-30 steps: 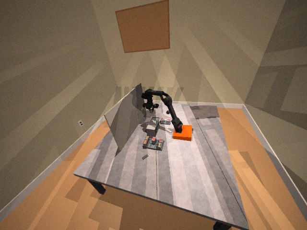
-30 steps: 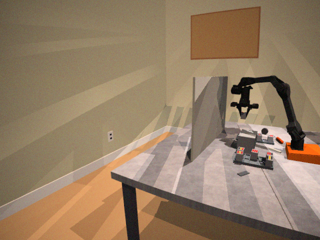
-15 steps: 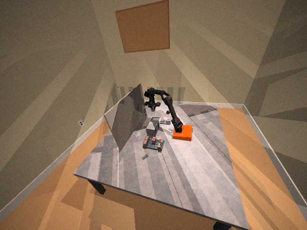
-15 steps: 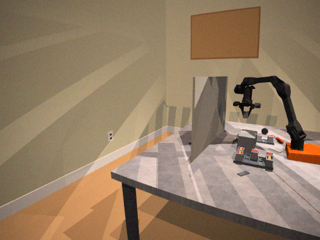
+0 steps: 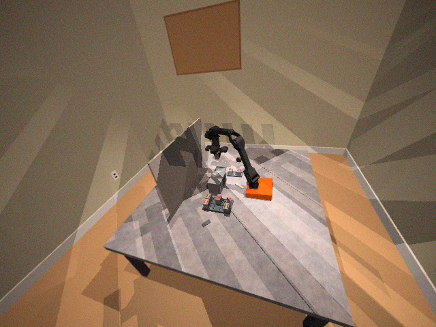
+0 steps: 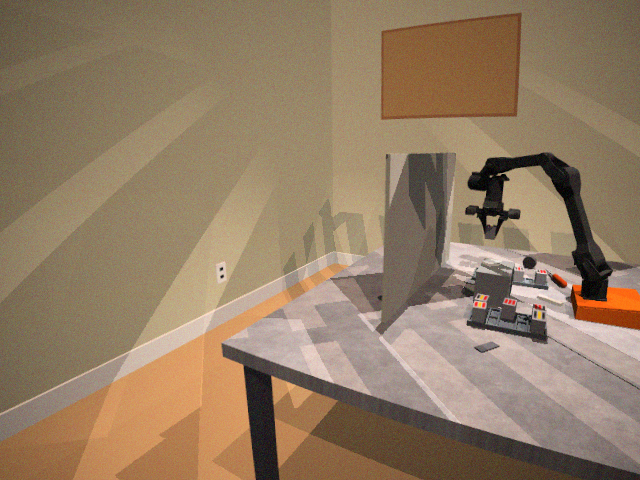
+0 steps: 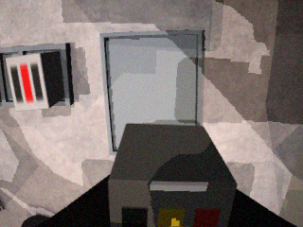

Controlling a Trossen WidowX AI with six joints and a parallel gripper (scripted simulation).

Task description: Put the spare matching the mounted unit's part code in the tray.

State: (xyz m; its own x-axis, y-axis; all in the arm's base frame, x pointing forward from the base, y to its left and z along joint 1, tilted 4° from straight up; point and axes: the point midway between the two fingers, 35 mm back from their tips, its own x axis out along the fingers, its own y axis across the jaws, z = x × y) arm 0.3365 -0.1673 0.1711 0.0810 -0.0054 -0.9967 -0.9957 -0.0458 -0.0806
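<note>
Now: the grey tray 150 mm below my gripper tip. The rest, counted from my gripper tip: grey mounted unit (60 mm behind, 200 mm to the left, 110 mm below); small rack (150 mm behind, 10 mm to the left, 150 mm below); tall grey panel (180 mm ahead, 200 mm to the left, 70 mm above).
</note>
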